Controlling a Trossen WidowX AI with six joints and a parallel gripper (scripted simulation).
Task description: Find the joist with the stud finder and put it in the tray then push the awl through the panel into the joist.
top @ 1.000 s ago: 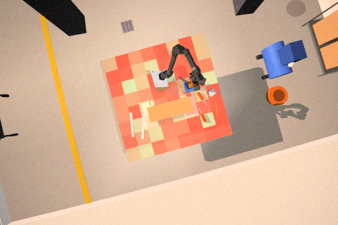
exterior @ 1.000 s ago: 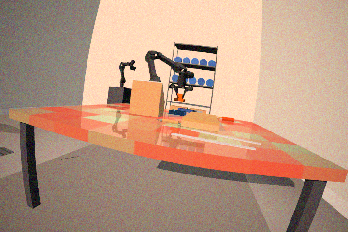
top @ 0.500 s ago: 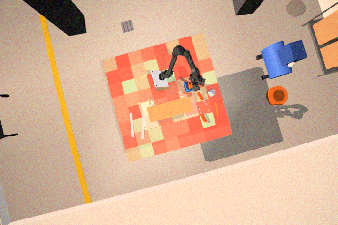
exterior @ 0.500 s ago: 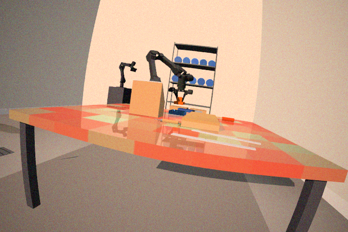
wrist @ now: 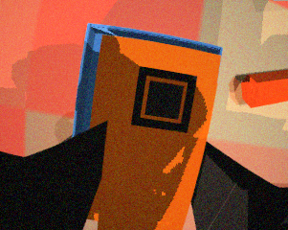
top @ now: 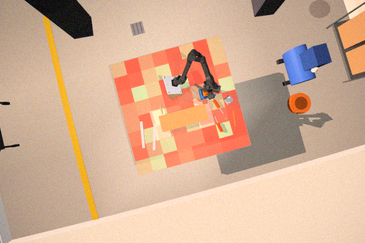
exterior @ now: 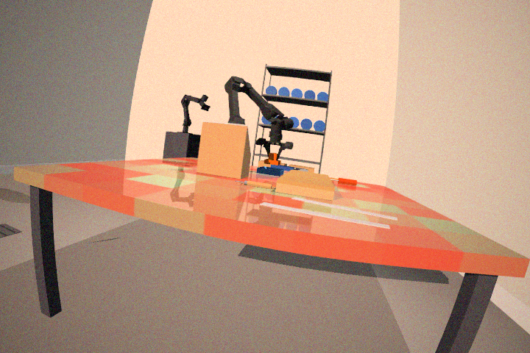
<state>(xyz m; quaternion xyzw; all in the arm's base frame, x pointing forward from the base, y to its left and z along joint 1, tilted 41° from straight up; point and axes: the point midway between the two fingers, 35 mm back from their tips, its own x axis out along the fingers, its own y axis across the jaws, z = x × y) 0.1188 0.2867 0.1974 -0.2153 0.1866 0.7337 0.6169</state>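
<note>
The blue tray lies 10 mm to the right of my gripper tip and 60 mm below it. Round my gripper tip: orange stud finder: 10 mm to the left, 20 mm above; then grey block: 120 mm ahead, 210 mm to the left, 60 mm below; then orange stick: 330 mm ahead, 240 mm to the left, 70 mm below.
</note>
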